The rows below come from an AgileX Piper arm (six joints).
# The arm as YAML. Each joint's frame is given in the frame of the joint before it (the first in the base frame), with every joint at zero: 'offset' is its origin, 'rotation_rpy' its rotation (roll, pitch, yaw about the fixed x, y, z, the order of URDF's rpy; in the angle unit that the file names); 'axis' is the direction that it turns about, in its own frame. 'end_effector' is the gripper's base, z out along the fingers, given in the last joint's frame.
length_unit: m
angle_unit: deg
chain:
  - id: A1
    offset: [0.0, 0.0, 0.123]
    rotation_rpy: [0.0, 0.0, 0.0]
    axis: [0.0, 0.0, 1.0]
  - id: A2
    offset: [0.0, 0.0, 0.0]
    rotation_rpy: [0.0, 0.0, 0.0]
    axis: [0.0, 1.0, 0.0]
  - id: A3
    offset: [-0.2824, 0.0, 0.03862]
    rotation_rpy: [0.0, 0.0, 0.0]
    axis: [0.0, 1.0, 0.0]
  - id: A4
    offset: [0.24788, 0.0, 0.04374]
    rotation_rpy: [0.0, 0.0, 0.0]
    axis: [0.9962, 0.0, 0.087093]
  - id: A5
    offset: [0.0, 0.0, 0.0]
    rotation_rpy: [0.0, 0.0, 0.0]
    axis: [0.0, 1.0, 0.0]
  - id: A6
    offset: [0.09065, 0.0, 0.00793]
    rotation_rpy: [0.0, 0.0, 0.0]
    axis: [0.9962, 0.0, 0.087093]
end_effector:
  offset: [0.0, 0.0, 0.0]
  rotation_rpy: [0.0, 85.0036, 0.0]
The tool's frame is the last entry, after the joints.
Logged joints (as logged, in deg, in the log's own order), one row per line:
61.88, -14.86, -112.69, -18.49, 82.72, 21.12
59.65, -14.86, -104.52, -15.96, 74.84, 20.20
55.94, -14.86, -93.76, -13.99, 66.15, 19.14
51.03, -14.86, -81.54, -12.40, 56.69, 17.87
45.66, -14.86, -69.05, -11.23, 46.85, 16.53
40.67, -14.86, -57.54, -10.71, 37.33, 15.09
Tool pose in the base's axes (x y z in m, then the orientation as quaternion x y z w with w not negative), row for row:
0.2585, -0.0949, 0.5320, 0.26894, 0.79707, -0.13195, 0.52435
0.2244, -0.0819, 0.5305, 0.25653, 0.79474, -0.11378, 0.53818
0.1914, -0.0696, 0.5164, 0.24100, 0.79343, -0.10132, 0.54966
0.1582, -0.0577, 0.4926, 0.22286, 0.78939, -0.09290, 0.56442
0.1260, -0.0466, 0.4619, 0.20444, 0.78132, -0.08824, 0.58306
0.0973, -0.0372, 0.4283, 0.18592, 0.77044, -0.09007, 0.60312
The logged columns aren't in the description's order. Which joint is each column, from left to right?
Columns, left to right: A5, A1, A3, A4, A2, A6.
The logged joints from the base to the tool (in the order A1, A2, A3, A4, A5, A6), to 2 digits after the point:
-14.86, 82.72, -112.69, -18.49, 61.88, 21.12
-14.86, 74.84, -104.52, -15.96, 59.65, 20.20
-14.86, 66.15, -93.76, -13.99, 55.94, 19.14
-14.86, 56.69, -81.54, -12.40, 51.03, 17.87
-14.86, 46.85, -69.05, -11.23, 45.66, 16.53
-14.86, 37.33, -57.54, -10.71, 40.67, 15.09

